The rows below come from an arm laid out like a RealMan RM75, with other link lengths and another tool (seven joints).
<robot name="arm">
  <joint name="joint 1" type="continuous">
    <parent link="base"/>
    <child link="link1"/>
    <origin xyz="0 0 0.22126" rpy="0 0 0"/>
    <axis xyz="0 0 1"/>
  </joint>
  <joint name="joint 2" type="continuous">
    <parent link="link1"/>
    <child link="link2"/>
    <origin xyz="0 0 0" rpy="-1.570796 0 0"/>
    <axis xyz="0 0 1"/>
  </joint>
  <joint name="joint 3" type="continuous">
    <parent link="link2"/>
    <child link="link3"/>
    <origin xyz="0 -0.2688 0" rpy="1.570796 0 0"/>
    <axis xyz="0 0 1"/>
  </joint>
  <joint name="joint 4" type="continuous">
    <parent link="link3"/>
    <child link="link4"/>
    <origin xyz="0 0 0" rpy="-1.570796 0 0"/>
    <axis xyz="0 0 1"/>
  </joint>
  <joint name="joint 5" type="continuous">
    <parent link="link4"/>
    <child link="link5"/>
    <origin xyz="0 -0.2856 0" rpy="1.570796 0 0"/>
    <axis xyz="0 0 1"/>
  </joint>
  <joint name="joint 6" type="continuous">
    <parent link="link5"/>
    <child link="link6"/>
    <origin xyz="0 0 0" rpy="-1.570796 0 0"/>
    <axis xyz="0 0 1"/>
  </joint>
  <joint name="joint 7" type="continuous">
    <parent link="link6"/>
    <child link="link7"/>
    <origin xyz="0 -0.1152 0" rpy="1.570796 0 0"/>
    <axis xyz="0 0 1"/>
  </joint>
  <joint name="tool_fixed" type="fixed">
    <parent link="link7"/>
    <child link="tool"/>
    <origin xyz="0.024 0.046 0.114" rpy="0 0.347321 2.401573"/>
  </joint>
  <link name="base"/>
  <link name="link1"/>
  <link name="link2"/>
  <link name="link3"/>
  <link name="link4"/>
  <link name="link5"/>
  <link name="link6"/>
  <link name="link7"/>
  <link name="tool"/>
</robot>
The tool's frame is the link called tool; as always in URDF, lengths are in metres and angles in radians. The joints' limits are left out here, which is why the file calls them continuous.
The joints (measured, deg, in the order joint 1, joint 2, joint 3, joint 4, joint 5, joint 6, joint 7), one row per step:
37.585, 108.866, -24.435, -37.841, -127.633, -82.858, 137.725
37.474, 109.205, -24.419, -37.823, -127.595, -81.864, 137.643
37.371, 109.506, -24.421, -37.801, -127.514, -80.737, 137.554
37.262, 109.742, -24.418, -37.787, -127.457, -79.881, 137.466
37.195, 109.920, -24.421, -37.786, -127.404, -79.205, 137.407
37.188, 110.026, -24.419, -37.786, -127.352, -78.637, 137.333
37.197, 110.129, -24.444, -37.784, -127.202, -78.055, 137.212
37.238, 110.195, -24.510, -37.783, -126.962, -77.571, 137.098
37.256, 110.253, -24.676, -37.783, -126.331, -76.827, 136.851
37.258, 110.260, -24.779, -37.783, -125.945, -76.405, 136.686
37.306, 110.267, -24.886, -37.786, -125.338, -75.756, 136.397
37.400, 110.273, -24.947, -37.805, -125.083, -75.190, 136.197
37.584, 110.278, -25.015, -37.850, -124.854, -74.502, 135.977
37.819, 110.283, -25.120, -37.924, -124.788, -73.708, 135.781
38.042, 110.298, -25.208, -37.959, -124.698, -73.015, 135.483
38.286, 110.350, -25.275, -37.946, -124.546, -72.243, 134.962
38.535, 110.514, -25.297, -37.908, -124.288, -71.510, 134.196
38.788, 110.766, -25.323, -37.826, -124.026, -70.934, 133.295
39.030, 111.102, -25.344, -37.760, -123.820, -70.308, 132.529
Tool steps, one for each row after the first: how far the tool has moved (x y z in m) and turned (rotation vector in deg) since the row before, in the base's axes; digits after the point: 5 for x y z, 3 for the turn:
0.00220, 0.00195, -0.00224, 0.602, -0.155, -0.503
0.00244, 0.00250, -0.00174, 0.735, -0.225, -0.539
0.00214, 0.00169, -0.00136, 0.557, -0.182, -0.428
0.00152, 0.00146, -0.00093, 0.449, -0.149, -0.322
0.00099, 0.00157, -0.00034, 0.414, -0.168, -0.202
0.00060, 0.00180, -0.00020, 0.468, -0.145, -0.125
-0.00011, 0.00184, 0.00012, 0.437, -0.082, -0.017
-0.00048, 0.00301, 0.00093, 0.812, -0.040, 0.066
-0.00020, 0.00174, 0.00081, 0.488, -0.042, 0.055
-0.00067, 0.00295, 0.00151, 0.805, -0.051, 0.136
-0.00022, 0.00249, 0.00094, 0.568, -0.214, 0.055
-0.00066, 0.00331, 0.00116, 0.660, -0.318, 0.102
-0.00046, 0.00367, 0.00098, 0.636, -0.509, 0.065
-0.00060, 0.00319, 0.00064, 0.565, -0.475, 0.161
-0.00071, 0.00334, 0.00026, 0.645, -0.540, 0.289
-0.00129, 0.00301, -0.00072, 0.646, -0.482, 0.482
-0.00185, 0.00220, -0.00208, 0.453, -0.420, 0.636
-0.00178, 0.00211, -0.00277, 0.406, -0.333, 0.488

